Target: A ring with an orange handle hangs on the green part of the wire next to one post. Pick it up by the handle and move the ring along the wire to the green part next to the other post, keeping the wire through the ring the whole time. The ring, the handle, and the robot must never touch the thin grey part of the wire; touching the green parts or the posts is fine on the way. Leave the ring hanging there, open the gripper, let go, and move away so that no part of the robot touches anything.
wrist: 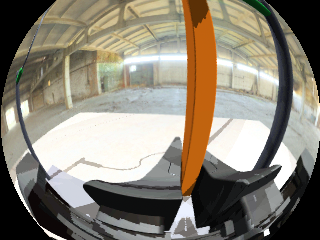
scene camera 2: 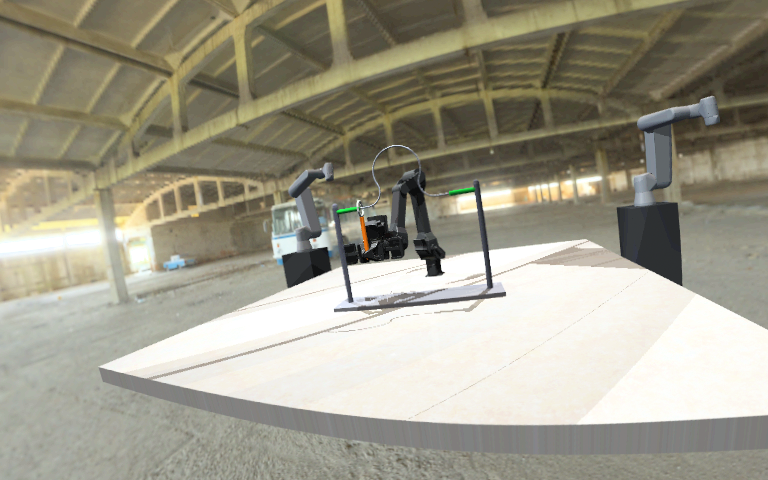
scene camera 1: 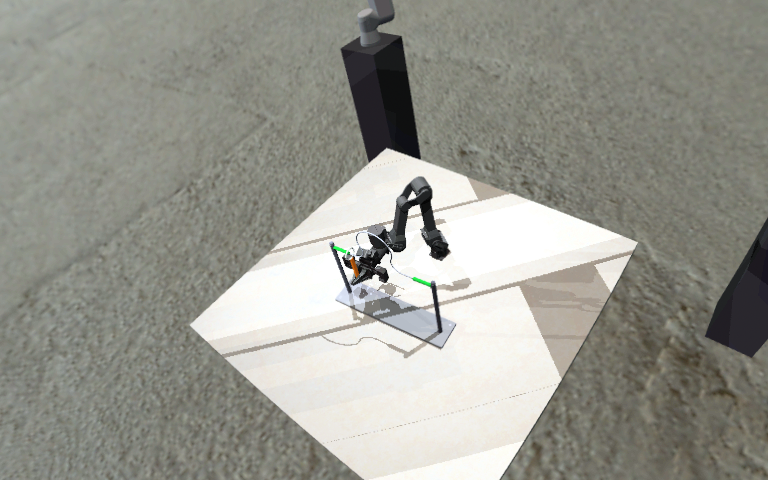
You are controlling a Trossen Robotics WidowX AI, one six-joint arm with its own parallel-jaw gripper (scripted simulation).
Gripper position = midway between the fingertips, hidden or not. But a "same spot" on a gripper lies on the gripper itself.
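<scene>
The gripper is visible in the wrist view (181, 141), and you can see it in scene camera 1 and scene camera 2 as well. On the gripper, (scene camera 2: 376, 252) and (scene camera 1: 366, 274) are the same spot.
</scene>
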